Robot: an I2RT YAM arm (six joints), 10 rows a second.
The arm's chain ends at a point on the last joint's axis. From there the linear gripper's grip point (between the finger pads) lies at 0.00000 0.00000 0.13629 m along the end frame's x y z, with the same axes.
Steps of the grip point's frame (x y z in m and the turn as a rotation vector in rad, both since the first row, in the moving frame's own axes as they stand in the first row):
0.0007, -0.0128, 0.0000, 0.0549, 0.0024, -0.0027
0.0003, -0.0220, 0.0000, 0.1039, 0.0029, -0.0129
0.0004, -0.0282, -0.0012, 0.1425, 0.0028, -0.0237
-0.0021, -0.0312, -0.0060, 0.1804, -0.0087, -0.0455
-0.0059, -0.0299, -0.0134, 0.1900, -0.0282, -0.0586
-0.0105, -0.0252, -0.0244, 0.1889, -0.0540, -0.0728
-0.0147, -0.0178, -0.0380, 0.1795, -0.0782, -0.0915
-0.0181, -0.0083, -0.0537, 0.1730, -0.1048, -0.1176
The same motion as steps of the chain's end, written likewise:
0.0004, -0.0053, 0.0002, 0.0549, 0.0024, -0.0027
0.0000, -0.0079, 0.0007, 0.1039, 0.0029, -0.0129
0.0002, -0.0088, 0.0002, 0.1425, 0.0028, -0.0237
-0.0004, -0.0068, -0.0038, 0.1804, -0.0087, -0.0455
-0.0013, -0.0043, -0.0109, 0.1900, -0.0282, -0.0586
-0.0023, 0.0001, -0.0218, 0.1889, -0.0540, -0.0728
-0.0030, 0.0060, -0.0354, 0.1795, -0.0782, -0.0915
-0.0026, 0.0142, -0.0509, 0.1730, -0.1048, -0.1176

